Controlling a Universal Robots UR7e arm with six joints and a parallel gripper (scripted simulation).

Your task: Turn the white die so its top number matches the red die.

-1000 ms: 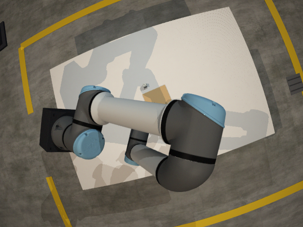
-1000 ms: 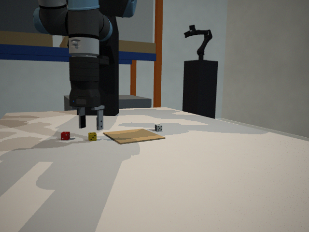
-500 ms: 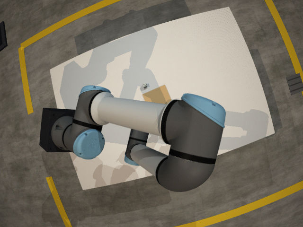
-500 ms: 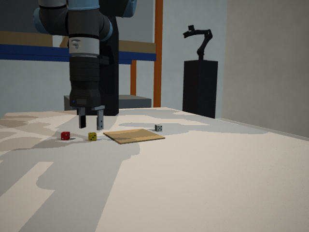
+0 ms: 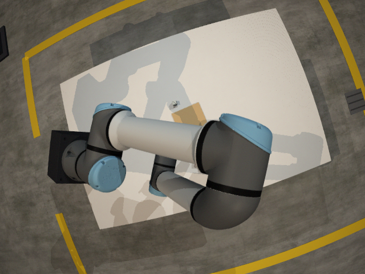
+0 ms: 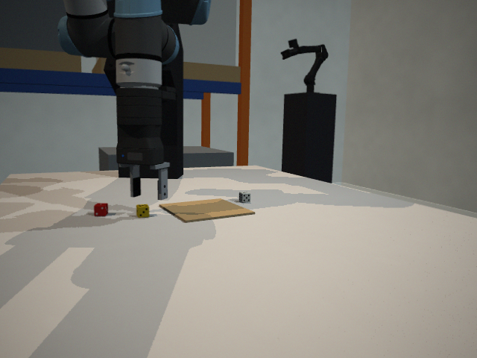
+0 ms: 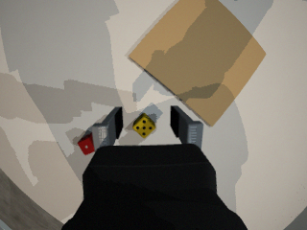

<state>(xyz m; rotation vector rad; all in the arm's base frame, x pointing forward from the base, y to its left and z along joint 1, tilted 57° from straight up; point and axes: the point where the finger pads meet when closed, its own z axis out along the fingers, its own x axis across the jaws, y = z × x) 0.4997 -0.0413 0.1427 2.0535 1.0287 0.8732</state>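
My gripper is now 40 mm above the yellow die, 10 mm to the left of it and 10 mm short of it. Round my hand: red die (80 mm to the right, 40 mm below, 30 mm behind); then tan mat (110 mm to the left, 50 mm below, 10 mm ahead); then white die (220 mm to the left, 40 mm below, 20 mm behind).
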